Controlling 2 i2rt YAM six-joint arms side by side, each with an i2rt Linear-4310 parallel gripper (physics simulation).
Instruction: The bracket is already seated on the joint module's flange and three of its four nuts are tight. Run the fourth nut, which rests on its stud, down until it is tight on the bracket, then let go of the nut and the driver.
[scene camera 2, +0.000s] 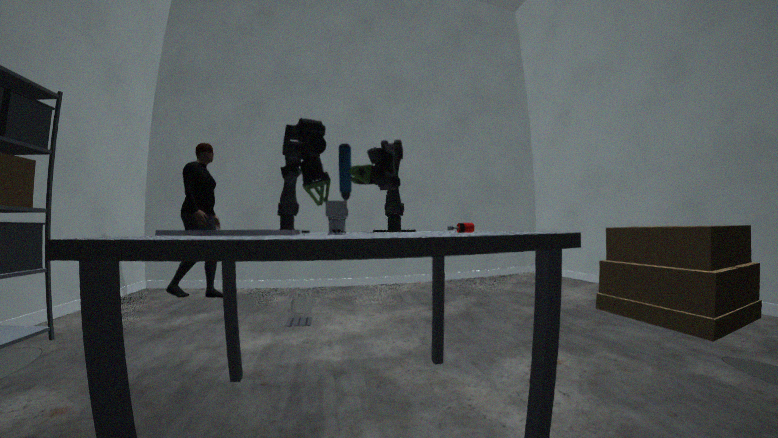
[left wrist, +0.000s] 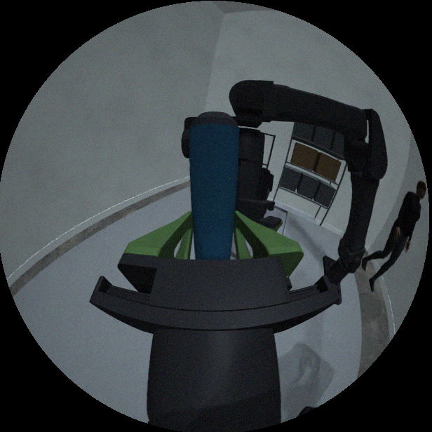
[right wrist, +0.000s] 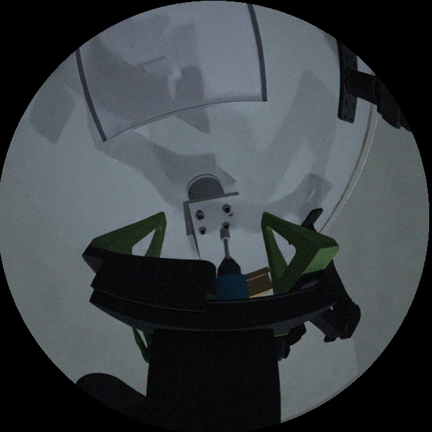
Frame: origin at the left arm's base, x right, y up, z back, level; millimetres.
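Where they show: left gripper, fingertip midpoint: (scene camera 2: 346, 170); right gripper, fingertip midpoint: (scene camera 2: 323, 203).
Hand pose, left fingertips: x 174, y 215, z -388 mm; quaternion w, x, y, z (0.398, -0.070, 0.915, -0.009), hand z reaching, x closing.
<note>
After its pixels a point has its place.
The blue-handled driver (scene camera 2: 344, 168) {x 176, y 218, z -412 mm} (left wrist: 214, 185) (right wrist: 232, 286) stands upright, tip down. My left gripper (scene camera 2: 352, 174) {x 174, y 215, z -388 mm} (left wrist: 212, 216) is shut on its handle. The grey joint module (scene camera 2: 337, 220) {x 199, y 46, z -411 mm} stands on the table under it, with the pale bracket (right wrist: 212, 221) on top. Four dark nuts or stud ends show on the bracket. The driver's socket (right wrist: 225, 233) is right by the lower right nut (right wrist: 226, 226); whether it touches the nut, and how tight that nut is, I cannot tell. My right gripper (scene camera 2: 321, 202) {x 252, y 104, z -393 mm} (right wrist: 213, 217) is open and empty, above and beside the bracket.
A red tool (scene camera 2: 465, 227) {x -247, y 18, z -336 mm} lies on the table (scene camera 2: 489, 241) {x -189, y -13, z -708 mm}, right of the arms. A flat grey panel (scene camera 2: 228, 232) {x 501, y 9, z -554 mm} (right wrist: 175, 70) lies on the table. A person (scene camera 2: 198, 187) (left wrist: 407, 220) is behind the table. Brown boxes (scene camera 2: 658, 277) stand on the floor at the right.
</note>
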